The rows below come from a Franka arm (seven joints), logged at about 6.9 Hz.
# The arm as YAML. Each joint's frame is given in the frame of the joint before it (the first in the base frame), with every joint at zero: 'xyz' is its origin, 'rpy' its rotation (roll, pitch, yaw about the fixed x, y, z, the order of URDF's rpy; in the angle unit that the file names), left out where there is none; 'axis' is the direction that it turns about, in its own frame. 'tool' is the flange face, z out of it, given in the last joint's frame.
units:
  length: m
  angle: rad
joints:
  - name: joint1
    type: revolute
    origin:
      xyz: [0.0, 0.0, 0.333]
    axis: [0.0, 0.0, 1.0]
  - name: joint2
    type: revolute
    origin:
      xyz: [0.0, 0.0, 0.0]
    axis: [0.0, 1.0, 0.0]
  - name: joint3
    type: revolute
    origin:
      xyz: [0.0, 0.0, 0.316]
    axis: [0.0, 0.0, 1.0]
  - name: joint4
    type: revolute
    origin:
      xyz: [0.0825, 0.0, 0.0]
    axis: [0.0, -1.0, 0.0]
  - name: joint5
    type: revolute
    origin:
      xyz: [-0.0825, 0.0, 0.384]
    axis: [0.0, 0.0, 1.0]
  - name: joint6
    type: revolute
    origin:
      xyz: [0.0, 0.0, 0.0]
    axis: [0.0, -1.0, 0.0]
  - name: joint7
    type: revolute
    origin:
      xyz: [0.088, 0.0, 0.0]
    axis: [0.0, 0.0, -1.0]
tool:
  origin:
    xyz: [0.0, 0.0, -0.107]
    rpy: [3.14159, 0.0, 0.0]
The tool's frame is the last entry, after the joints.
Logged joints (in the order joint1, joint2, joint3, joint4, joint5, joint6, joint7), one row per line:
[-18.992, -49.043, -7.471, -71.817, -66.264, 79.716, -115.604]
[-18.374, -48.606, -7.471, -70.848, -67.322, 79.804, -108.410]
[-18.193, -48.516, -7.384, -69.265, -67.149, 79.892, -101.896]
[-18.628, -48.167, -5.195, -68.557, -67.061, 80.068, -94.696]
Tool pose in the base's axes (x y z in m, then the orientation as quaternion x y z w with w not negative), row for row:
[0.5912, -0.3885, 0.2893, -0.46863, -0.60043, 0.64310, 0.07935]
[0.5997, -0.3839, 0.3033, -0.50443, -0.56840, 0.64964, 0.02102]
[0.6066, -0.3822, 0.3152, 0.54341, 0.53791, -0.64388, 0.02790]
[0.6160, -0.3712, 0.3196, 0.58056, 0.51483, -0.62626, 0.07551]
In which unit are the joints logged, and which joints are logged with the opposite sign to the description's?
The joints are logged in degrees. Opposite sign: joint2.
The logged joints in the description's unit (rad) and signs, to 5 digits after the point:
[-0.33147, 0.85596, -0.13039, -1.25344, -1.15652, 1.39131, -2.01767]
[-0.32069, 0.84833, -0.13039, -1.23653, -1.17499, 1.39284, -1.89211]
[-0.31753, 0.84676, -0.12888, -1.20890, -1.17197, 1.39438, -1.77842]
[-0.32512, 0.84067, -0.09067, -1.19655, -1.17044, 1.39745, -1.65276]

